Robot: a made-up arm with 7 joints.
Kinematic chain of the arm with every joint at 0, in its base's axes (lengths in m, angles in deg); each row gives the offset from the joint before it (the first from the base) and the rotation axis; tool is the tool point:
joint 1: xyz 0 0.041 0 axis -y
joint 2: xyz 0 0.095 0 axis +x
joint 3: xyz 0 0 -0.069 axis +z
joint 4: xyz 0 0 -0.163 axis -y
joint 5: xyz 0 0 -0.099 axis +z
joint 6: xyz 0 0 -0.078 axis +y
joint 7: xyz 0 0 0 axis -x
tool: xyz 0 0 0
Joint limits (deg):
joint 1: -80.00..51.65
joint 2: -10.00..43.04
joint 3: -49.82..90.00
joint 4: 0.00..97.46
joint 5: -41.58..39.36
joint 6: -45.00..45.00
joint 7: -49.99..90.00
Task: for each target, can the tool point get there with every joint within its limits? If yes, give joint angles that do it. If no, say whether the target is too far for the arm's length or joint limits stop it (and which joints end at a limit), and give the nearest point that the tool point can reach.
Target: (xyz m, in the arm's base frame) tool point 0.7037 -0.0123 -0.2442
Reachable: no: too far | nearest point 0.3495 0.0606 -0.1750 | short by 0.368 m
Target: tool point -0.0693 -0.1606 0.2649
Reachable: no: joint limits stop it (at a limit: joint 1, joint 2, joint 3, joint 4) | nearest point 0.2134 -0.0323 -0.0245 | short by 0.424 m
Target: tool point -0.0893 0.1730 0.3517
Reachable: no: joint limits stop it (at a limit: joint 1, joint 2, joint 4) | nearest point 0.1293 0.3700 0.0547 | short by 0.418 m
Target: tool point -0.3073 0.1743 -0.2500
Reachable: yes | joints -61.38 0.54 25.61 26.90 17.85 21.93 59.35
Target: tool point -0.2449 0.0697 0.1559
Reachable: no: joint limits stop it (at a limit: joint 1, joint 2, joint 4) | nearest point -0.3967 0.0650 -0.0699 | short by 0.272 m
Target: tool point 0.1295 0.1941 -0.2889
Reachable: yes | joints -2.68 31.19 -34.06 77.02 -13.66 5.54 77.79
